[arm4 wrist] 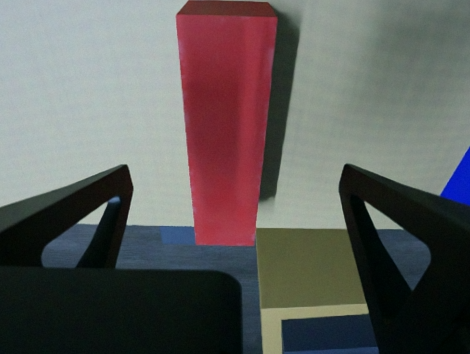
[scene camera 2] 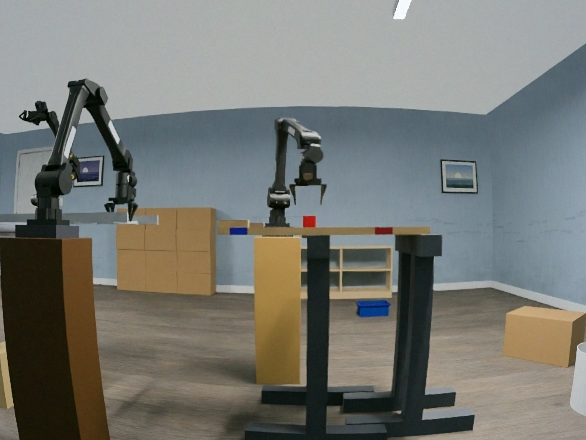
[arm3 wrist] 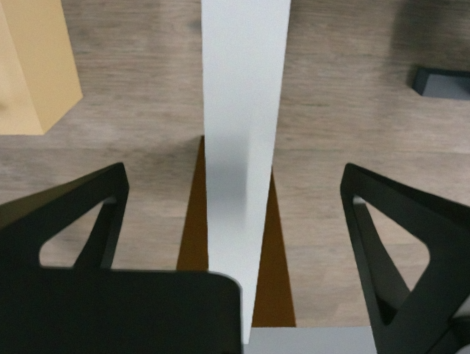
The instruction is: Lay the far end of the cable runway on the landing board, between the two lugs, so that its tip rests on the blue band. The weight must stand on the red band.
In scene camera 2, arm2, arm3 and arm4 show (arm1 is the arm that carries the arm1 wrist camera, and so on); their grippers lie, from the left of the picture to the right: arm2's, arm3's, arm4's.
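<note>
The grey cable runway (scene camera 2: 90, 218) lies at the left in scene camera 2, its far end apart from the landing board (scene camera 2: 350, 231) (arm4 wrist: 100, 100). In the arm3 wrist view, a pale rung of the runway (arm3 wrist: 245, 100) runs between the open fingers of arm3's gripper (arm3 wrist: 236, 172) (scene camera 2: 120, 212). The red weight (arm4 wrist: 225, 125) (scene camera 2: 309, 221) rests on the board between the blue band (scene camera 2: 238, 231) (arm4 wrist: 459, 182) and the red band (scene camera 2: 384, 231). Arm4's gripper (arm4 wrist: 236, 172) (scene camera 2: 308, 196) is open above the weight. Arm2's gripper (scene camera 2: 22, 116) is too small to judge. Arm1's gripper does not show.
A lug (scene camera 2: 235, 223) stands at the board's left end. Dark trestles (scene camera 2: 318, 325) (scene camera 2: 420, 325) support the board. Arm3's brown pedestal (scene camera 2: 35, 325) and arm4's tan pedestal (scene camera 2: 277, 310) stand nearby. Stacked cartons (scene camera 2: 165, 250) and a shelf unit (scene camera 2: 341, 270) stand at the back.
</note>
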